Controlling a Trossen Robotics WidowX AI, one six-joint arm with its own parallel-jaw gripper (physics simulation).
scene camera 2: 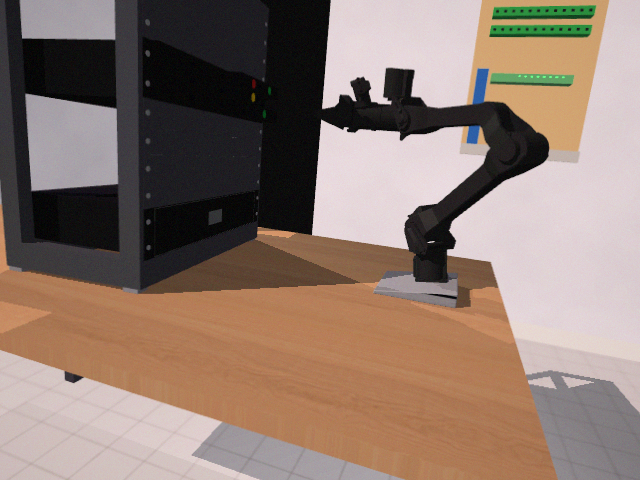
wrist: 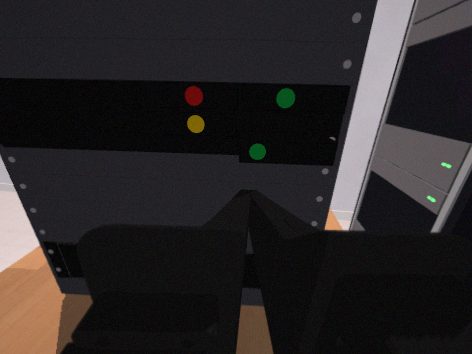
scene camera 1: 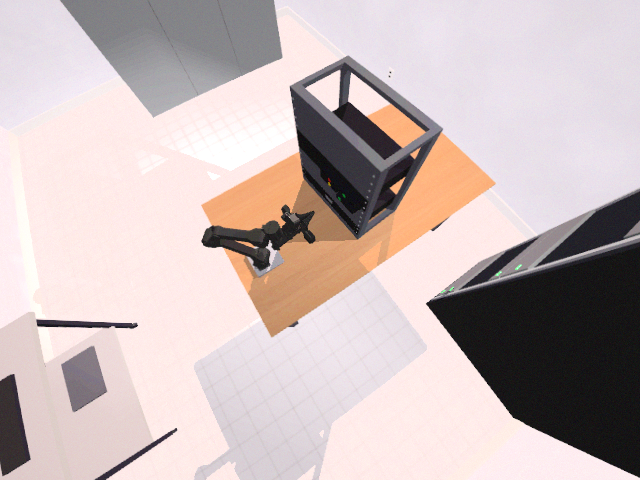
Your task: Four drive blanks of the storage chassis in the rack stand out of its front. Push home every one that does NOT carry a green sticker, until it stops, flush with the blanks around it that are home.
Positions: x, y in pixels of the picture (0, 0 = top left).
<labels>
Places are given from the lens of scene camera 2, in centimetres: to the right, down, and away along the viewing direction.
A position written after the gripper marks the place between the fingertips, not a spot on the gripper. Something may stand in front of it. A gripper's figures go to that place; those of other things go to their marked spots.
gripper (scene camera 2: 312, 113): -2, -29, 94
rack (scene camera 2: 205, 74): -22, -31, 77
</labels>
